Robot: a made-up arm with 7 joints.
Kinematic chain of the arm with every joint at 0, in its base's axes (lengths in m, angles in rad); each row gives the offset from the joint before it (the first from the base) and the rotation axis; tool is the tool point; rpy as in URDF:
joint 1: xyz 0 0 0.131 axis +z
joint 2: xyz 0 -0.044 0.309 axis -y
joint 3: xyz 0 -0.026 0.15 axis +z
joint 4: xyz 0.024 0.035 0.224 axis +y
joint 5: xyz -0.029 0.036 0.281 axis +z
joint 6: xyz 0 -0.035 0.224 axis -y
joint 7: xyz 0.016 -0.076 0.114 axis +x
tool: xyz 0 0 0 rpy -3.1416 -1.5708 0
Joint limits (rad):
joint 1: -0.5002..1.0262
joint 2: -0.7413..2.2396
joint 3: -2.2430..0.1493
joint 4: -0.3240..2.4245
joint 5: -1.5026..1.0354
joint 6: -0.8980..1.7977
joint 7: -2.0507..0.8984
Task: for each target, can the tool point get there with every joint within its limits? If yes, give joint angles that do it. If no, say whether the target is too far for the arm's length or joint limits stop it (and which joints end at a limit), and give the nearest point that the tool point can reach.
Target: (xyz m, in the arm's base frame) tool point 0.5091 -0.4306 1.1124
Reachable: yes | joints -0.1869 -0.2796 -0.6862 0.6247 0.7707 -0.4471 -0.0628
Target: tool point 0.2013 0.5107 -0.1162
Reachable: no: joint limits stop it (at a limit: joint 1, joint 2, joint 5) | nearest point 0.1997 0.4265 0.1030 | short by 0.235 m
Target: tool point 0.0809 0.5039 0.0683
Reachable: no: joint limits stop it (at a limit: joint 1, joint 2, joint 3, joint 5) | nearest point 0.1169 0.4606 0.1318 | short by 0.085 m
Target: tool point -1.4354 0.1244 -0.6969
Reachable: no: too far | nearest point -0.8035 0.0696 -0.1920 | short by 0.811 m
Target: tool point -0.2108 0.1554 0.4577
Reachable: no: joint limits stop it (at a limit: joint 2, joint 3, joint 4, joint 5, joint 6) | nearest point -0.3096 0.2282 0.7158 | short by 0.286 m
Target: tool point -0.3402 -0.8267 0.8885
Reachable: yes | joints 0.8324 0.9377 -1.9407 0.4815 0.0688 0.3661 -0.2244
